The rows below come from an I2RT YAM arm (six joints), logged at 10 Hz.
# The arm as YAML. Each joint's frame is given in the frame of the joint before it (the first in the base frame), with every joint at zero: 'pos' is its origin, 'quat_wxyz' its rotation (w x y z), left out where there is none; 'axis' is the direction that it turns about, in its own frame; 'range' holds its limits. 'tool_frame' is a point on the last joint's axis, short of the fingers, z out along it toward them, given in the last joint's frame.
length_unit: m
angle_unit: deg
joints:
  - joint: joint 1
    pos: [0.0, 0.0, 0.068]
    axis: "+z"
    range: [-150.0, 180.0]
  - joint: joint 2
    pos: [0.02, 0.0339, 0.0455]
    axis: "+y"
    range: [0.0, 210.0]
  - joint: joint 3
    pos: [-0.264, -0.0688, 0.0]
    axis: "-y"
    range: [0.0, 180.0]
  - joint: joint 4
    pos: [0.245, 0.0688, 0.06]
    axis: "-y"
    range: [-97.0, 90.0]
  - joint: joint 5
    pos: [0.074, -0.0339, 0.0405]
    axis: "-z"
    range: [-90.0, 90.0]
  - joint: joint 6
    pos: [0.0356, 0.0, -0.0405]
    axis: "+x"
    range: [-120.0, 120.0]
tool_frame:
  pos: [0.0, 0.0, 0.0]
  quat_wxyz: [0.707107, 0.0, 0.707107, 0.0]
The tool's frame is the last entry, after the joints.
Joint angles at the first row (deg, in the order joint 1, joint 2, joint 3, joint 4, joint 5, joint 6):
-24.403, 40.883, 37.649, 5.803, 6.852, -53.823
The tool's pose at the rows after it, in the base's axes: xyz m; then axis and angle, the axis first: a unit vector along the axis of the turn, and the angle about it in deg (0 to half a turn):
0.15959, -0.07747, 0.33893, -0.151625, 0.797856, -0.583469, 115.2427
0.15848, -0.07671, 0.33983, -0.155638, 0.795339, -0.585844, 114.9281
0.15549, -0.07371, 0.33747, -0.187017, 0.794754, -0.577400, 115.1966
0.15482, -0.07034, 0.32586, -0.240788, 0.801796, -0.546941, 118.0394
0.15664, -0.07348, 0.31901, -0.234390, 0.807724, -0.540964, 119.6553
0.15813, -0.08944, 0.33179, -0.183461, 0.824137, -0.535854, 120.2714
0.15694, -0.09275, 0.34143, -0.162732, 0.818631, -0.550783, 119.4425
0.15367, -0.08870, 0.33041, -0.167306, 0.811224, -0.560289, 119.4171
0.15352, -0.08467, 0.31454, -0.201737, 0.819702, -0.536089, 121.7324
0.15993, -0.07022, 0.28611, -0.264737, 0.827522, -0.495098, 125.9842
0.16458, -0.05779, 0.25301, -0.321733, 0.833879, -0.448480, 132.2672
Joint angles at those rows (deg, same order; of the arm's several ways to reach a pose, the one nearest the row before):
-24.404, 40.840, 37.648, 6.612, 7.442, -53.823
-24.402, 40.490, 37.606, 6.720, 7.072, -54.107
-24.403, 39.309, 37.277, 4.884, 4.644, -55.768
-24.121, 38.544, 36.490, 0.316, 1.496, -59.003
-24.711, 39.200, 35.702, 0.208, 2.042, -59.003
-29.255, 42.326, 39.637, -1.453, 1.213, -55.484
-30.218, 42.763, 41.124, -0.601, 1.868, -54.500
-29.453, 40.774, 37.758, 1.694, 2.699, -55.396
-28.578, 39.855, 35.550, -0.710, 1.475, -57.582
-23.026, 39.548, 31.769, -3.685, 3.334, -61.232
-18.175, 40.489, 27.879, -7.137, 5.759, -64.424

